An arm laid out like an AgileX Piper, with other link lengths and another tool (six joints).
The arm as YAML. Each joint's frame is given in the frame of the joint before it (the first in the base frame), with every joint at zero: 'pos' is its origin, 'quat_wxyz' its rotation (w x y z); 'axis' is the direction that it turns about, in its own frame. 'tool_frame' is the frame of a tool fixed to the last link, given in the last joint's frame.
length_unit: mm
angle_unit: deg
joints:
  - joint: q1
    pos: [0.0, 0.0, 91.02]
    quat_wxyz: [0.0, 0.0, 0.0, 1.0]
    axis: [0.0, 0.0, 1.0]
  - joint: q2
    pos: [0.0, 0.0, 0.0]
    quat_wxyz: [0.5, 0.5, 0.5, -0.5]
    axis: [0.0, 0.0, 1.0]
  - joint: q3
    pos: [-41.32, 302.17, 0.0]
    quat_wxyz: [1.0, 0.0, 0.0, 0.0]
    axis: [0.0, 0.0, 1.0]
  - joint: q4
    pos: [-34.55, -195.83, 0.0]
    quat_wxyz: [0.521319, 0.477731, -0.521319, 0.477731]
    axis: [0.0, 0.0, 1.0]
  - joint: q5
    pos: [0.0, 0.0, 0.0]
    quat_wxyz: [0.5, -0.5, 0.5, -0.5]
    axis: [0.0, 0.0, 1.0]
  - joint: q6
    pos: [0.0, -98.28, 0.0]
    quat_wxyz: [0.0, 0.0, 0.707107, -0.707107]
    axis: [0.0, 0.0, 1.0]
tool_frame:
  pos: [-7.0, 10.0, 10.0]
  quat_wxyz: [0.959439, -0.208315, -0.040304, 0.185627]
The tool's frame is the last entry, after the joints.
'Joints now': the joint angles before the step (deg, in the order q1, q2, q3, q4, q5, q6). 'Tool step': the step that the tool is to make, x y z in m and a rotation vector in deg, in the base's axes. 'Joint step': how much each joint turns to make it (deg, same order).
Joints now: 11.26 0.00 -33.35 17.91 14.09 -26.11
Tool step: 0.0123 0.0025 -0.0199 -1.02 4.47 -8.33
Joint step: -5.76 0.01 4.51 -9.19 -0.39 7.61
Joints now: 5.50 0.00 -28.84 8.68 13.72 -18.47
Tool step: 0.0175 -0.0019 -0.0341 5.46 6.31 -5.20
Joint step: -3.81 -0.01 7.79 -13.70 -1.98 18.51
